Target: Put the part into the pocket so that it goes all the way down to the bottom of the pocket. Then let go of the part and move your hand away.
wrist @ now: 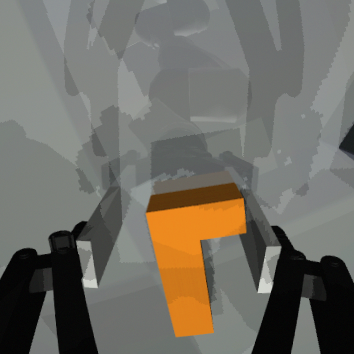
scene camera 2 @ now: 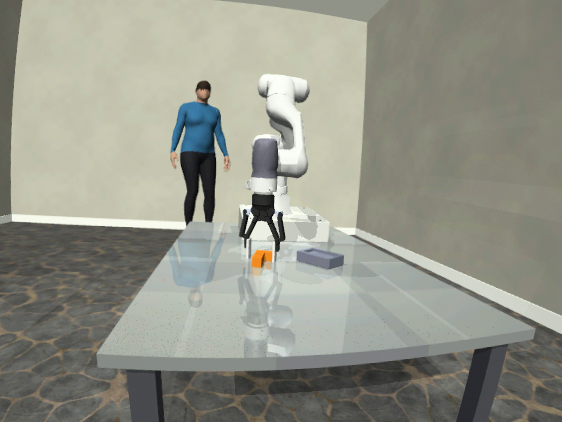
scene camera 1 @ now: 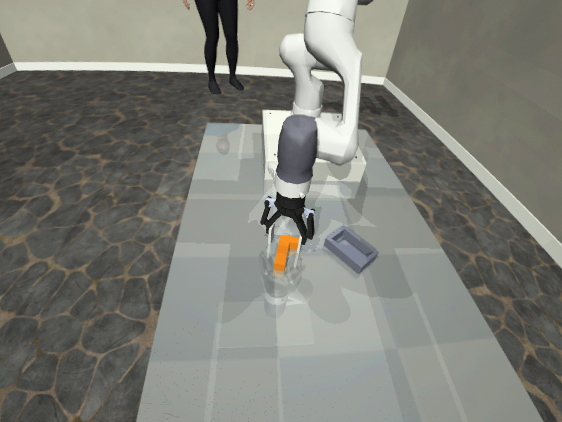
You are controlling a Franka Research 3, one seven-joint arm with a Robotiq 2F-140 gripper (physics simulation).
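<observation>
The orange L-shaped part [scene camera 1: 281, 260] [scene camera 2: 258, 260] [wrist: 180, 225] lies flat on the table, with its short arm pointing right in the wrist view. My gripper [scene camera 1: 283, 256] [scene camera 2: 261, 254] [wrist: 179, 207] is low around the part, pointing down, its pads on either side. In the wrist view the right pad is against or very near the end of the short arm, and a gap shows between the left pad and the part. The fingers are partly open and do not grip it. The grey-blue block with the pocket [scene camera 1: 345, 259] [scene camera 2: 320, 261] stands to the right, turned at an angle, its pocket facing up.
The glossy grey table [scene camera 1: 240, 385] [scene camera 2: 320, 352] shows reflections and shadows of the arm. The white robot base [scene camera 1: 315, 172] [scene camera 2: 300, 234] stands at the table's far end. A person [scene camera 1: 220, 45] [scene camera 2: 198, 130] stands on the floor behind the table, to the left.
</observation>
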